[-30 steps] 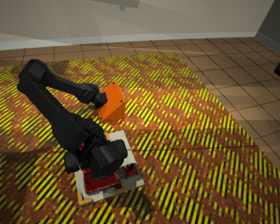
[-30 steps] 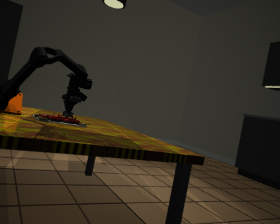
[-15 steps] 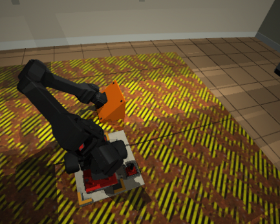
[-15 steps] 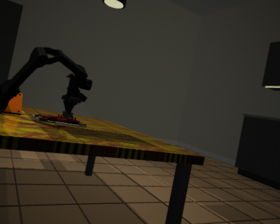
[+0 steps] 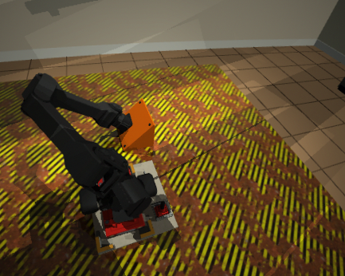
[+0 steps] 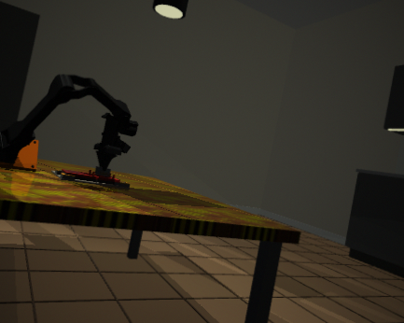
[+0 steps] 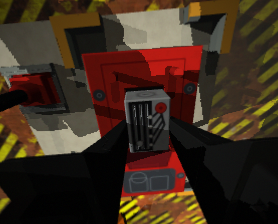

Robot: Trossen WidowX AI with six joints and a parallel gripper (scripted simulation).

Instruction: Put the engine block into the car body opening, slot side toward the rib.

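My gripper tip is now 40 mm above the pale base plate, 30 mm past it and 20 mm to the right of it. Also, from my gripper tip: engine block 10 mm below.
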